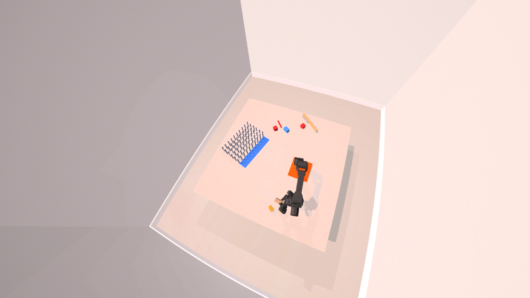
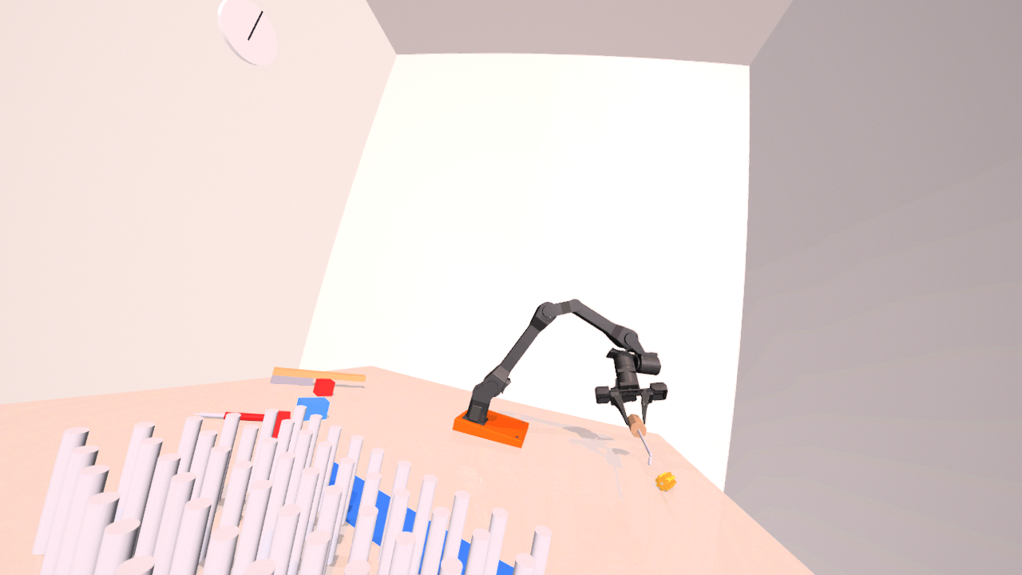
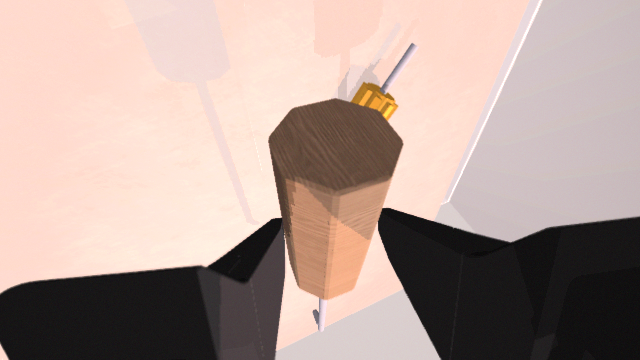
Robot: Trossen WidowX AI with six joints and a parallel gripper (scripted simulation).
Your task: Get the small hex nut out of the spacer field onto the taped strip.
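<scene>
Right now my gripper tip is 5 cm short of the orange toothed piece, 7 cm to the right of it and 10 cm above it. From my gripper tip the other things lie so: blue block 17 cm ahead, 76 cm to the right, 10 cm below; blue taped strip 41 cm ahead, 41 cm to the right, 12 cm below; hook tool 10 cm ahead, 2 cm to the right, 1 cm below.
</scene>
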